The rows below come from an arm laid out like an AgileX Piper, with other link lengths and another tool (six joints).
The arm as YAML. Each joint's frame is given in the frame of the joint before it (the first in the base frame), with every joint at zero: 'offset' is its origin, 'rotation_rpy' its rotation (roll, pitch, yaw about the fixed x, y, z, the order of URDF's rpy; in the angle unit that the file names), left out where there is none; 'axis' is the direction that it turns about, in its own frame. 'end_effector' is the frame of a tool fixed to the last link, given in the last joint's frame.
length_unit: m
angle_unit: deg
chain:
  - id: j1
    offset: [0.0, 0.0, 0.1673]
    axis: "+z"
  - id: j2
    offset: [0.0, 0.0, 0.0]
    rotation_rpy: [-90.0, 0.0, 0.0]
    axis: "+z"
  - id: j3
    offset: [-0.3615, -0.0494, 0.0]
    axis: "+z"
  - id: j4
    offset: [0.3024, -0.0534, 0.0]
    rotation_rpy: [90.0, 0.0, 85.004]
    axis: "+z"
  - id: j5
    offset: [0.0, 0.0, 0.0]
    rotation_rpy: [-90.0, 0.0, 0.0]
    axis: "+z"
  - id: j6
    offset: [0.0, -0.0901, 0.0]
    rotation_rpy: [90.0, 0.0, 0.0]
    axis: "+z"
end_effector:
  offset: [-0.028, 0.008, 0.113]
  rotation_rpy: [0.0, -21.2, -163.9]
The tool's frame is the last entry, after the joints.
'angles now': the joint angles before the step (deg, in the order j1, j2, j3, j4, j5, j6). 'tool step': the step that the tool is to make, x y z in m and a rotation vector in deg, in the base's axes. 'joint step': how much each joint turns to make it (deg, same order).
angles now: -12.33 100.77 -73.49 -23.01 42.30 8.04
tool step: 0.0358 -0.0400 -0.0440 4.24 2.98 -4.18
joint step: -4.14 10.53 -9.12 5.32 1.92 -3.03
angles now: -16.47 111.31 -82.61 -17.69 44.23 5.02
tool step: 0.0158 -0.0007 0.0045 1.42 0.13 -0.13
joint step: 0.00 2.32 -4.98 2.51 2.95 -1.77
